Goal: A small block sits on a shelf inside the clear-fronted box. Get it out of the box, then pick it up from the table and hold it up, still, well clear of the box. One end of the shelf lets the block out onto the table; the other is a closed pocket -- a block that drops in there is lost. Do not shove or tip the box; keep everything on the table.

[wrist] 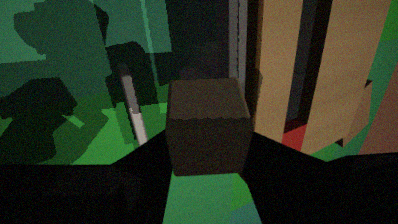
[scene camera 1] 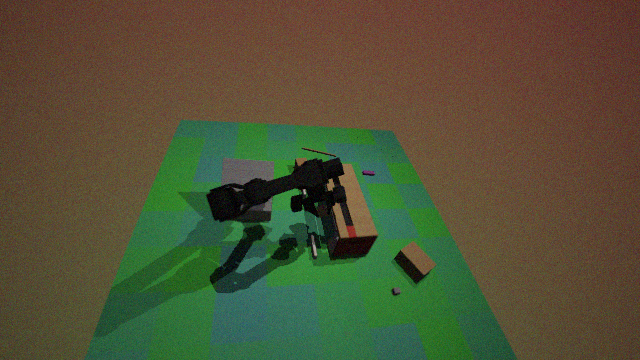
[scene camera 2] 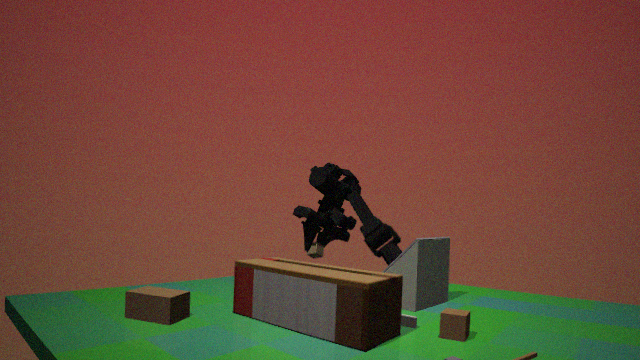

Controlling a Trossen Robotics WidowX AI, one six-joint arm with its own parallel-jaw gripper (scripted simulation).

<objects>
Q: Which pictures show the box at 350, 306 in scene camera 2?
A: The wrist view, scene camera 1 and scene camera 2: all of them.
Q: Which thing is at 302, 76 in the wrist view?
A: A box.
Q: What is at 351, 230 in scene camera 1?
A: A box.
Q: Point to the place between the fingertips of my gripper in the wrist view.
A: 204, 136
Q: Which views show my gripper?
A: The wrist view, scene camera 1 and scene camera 2: all of them.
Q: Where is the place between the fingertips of my gripper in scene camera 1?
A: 323, 215
</objects>
